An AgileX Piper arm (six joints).
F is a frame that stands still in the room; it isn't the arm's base.
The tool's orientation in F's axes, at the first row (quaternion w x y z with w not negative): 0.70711, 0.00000, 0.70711, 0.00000
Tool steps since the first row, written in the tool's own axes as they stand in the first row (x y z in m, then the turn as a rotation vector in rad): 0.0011, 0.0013, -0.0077, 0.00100, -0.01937, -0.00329; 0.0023, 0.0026, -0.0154, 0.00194, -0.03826, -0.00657; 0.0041, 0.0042, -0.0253, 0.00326, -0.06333, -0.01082; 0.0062, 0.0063, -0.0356, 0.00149, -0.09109, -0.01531; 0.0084, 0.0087, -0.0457, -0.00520, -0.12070, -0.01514; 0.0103, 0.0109, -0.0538, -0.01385, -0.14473, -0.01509; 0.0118, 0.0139, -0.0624, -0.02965, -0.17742, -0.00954; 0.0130, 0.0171, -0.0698, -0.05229, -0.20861, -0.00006; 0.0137, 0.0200, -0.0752, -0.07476, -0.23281, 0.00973; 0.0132, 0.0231, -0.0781, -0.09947, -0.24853, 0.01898
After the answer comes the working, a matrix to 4 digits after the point.
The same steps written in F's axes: -0.0077, 0.0013, -0.0011, -0.00329, -0.01937, -0.00100; -0.0154, 0.0026, -0.0023, -0.00657, -0.03826, -0.00194; -0.0253, 0.0042, -0.0041, -0.01082, -0.06333, -0.00326; -0.0356, 0.0063, -0.0062, -0.01531, -0.09109, -0.00149; -0.0457, 0.0087, -0.0084, -0.01514, -0.12070, 0.00520; -0.0538, 0.0109, -0.0103, -0.01509, -0.14473, 0.01385; -0.0624, 0.0139, -0.0118, -0.00954, -0.17742, 0.02965; -0.0698, 0.0171, -0.0130, -0.00006, -0.20861, 0.05229; -0.0752, 0.0200, -0.0137, 0.00973, -0.23281, 0.07476; -0.0781, 0.0231, -0.0132, 0.01898, -0.24853, 0.09947
The tool's axes in the first row as the columns of a matrix, in F's axes (rounded; the answer above uses it unrounded):
0.0000, 0.0000, 1.0000
0.0000, 1.0000, 0.0000
-1.0000, 0.0000, 0.0000

